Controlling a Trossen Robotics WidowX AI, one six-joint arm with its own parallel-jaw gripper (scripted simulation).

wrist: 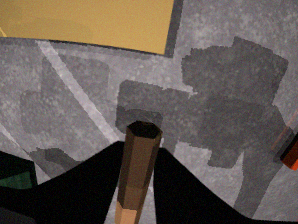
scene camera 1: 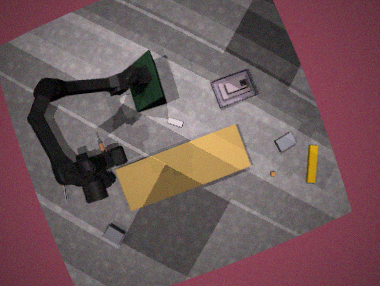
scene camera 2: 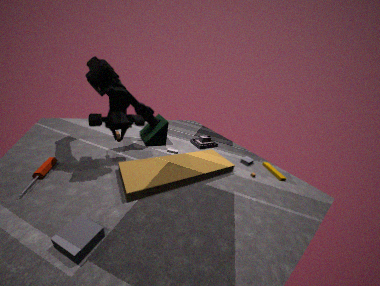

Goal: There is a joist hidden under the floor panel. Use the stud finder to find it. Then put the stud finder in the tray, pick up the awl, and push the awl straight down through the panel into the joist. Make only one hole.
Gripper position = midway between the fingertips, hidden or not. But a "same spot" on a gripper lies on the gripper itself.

my gripper: wrist 139, 151; scene camera 1; scene camera 2
same spot on my gripper: (scene camera 1: 116, 156) = (scene camera 2: 137, 116)
